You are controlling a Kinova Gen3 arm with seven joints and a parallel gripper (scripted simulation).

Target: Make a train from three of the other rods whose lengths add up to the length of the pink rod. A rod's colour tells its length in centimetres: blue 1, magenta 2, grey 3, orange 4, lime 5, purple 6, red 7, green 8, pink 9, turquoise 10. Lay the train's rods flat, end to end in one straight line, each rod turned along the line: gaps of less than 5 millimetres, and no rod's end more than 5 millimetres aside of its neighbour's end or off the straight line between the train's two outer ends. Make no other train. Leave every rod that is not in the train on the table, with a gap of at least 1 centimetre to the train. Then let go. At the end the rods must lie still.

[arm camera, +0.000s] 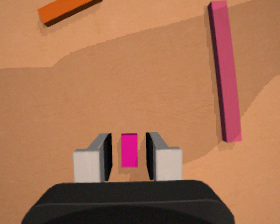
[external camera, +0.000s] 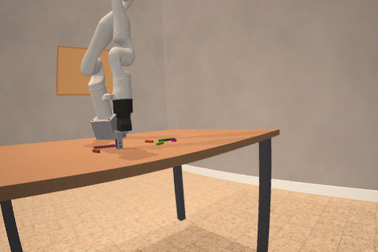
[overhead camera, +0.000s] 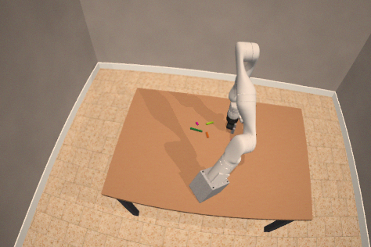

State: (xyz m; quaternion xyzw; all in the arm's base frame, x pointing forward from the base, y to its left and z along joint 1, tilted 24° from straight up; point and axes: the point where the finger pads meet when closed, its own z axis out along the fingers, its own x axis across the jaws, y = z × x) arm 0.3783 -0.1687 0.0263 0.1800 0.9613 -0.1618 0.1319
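My gripper is now 240 mm to the right of the green rod, 20 mm short of it and 10 mm above it. The rest, counted from my hand: pink rod: 80 mm behind, 20 mm to the right, 10 mm below; then lime rod: 150 mm to the left, 70 mm ahead, 10 mm below.
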